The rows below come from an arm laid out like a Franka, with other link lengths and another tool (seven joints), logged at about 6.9 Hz.
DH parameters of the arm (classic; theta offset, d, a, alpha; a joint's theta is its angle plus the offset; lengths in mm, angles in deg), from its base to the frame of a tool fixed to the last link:
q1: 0 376.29 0 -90
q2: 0 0 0 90
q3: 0 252.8 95.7 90
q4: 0 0 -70.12 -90
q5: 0 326.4 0 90
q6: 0 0 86.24 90
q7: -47.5 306.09 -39.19 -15
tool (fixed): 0 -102.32 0 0
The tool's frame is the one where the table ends.
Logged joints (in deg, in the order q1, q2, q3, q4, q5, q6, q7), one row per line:
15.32 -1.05 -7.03 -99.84 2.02 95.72 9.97
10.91 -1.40 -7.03 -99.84 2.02 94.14 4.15
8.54 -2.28 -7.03 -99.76 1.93 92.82 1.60
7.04 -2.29 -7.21 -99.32 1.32 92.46 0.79
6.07 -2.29 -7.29 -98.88 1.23 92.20 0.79
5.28 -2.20 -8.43 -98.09 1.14 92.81 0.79
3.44 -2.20 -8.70 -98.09 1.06 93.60 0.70
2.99 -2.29 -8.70 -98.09 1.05 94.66 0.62
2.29 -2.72 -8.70 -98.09 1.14 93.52 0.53
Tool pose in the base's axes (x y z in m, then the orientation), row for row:
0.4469 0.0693 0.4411 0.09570 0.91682 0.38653 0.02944
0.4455 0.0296 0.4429 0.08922 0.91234 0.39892 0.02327
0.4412 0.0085 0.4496 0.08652 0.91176 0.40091 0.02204
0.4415 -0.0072 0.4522 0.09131 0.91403 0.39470 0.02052
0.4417 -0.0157 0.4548 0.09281 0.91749 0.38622 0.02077
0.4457 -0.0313 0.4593 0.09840 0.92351 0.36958 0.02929
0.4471 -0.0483 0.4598 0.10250 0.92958 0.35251 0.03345
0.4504 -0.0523 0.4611 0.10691 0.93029 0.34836 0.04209
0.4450 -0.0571 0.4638 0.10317 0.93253 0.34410 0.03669
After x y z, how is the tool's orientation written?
As a quaternion, w x y z.
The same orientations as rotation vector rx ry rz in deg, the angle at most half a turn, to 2 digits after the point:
155.67 65.63 5.00
155.50 67.99 3.97
155.65 68.44 3.76
155.60 67.19 3.49
156.05 65.69 3.53
156.56 62.65 4.97
157.21 59.62 5.66
156.93 58.77 7.10
157.65 58.17 6.20

